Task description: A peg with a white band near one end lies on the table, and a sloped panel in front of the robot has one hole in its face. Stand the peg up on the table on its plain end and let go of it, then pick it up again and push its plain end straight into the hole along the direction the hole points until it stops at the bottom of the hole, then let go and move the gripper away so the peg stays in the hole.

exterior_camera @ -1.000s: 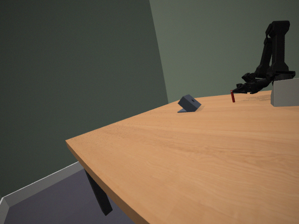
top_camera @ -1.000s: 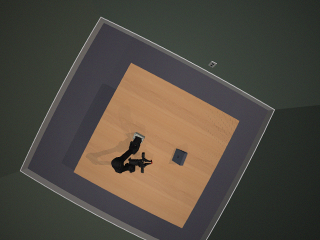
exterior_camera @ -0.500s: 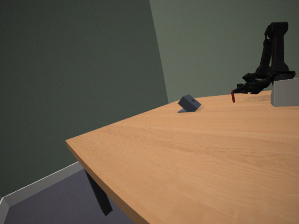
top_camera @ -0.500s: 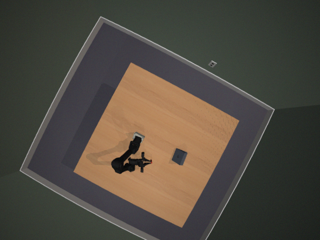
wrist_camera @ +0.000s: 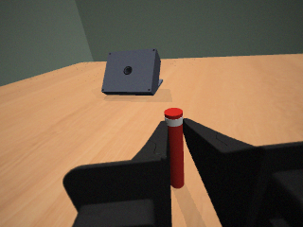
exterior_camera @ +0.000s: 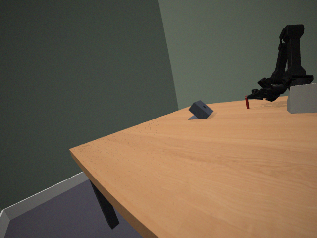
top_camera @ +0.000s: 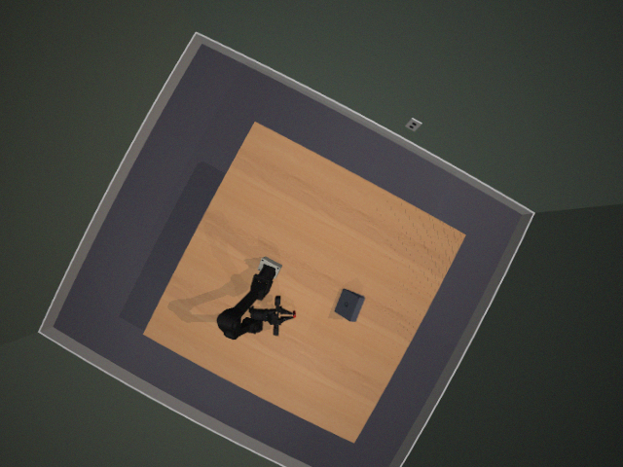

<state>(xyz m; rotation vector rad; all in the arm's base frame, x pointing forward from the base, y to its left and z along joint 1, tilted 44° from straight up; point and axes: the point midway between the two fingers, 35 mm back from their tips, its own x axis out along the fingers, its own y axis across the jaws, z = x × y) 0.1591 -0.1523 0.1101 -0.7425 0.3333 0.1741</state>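
The red peg lies 10 mm below my gripper tip. Also, from my gripper tip: dark sloped panel 250 mm ahead, 140 mm to the left, 30 mm below.
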